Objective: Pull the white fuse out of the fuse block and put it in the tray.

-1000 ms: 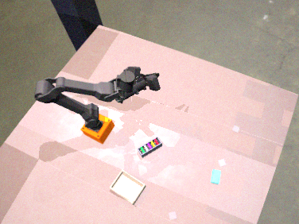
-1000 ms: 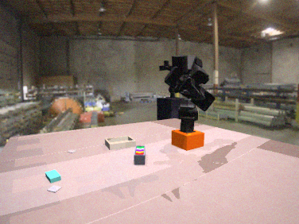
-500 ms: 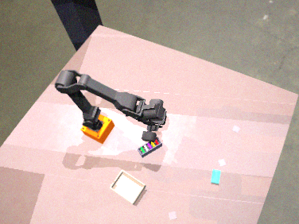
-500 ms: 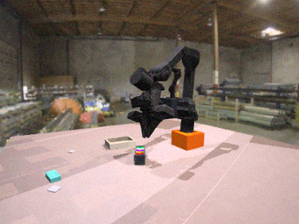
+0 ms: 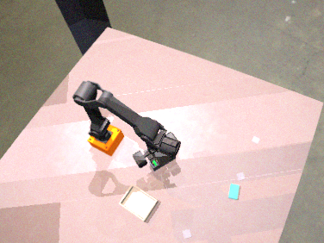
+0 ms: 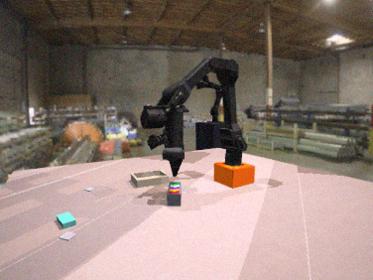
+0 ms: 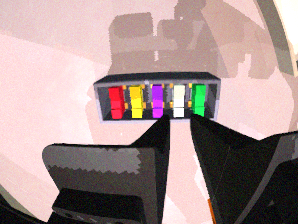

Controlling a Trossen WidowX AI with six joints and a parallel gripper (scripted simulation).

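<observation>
The white fuse is 5 cm below my gripper tip. From my gripper tip the other things lie so: green fuse 1 cm behind, 2 cm to the right, 5 cm below; then purple fuse 1 cm ahead, 1 cm to the left, 5 cm below; then yellow fuse 2 cm ahead, 3 cm to the left, 5 cm below.
</observation>
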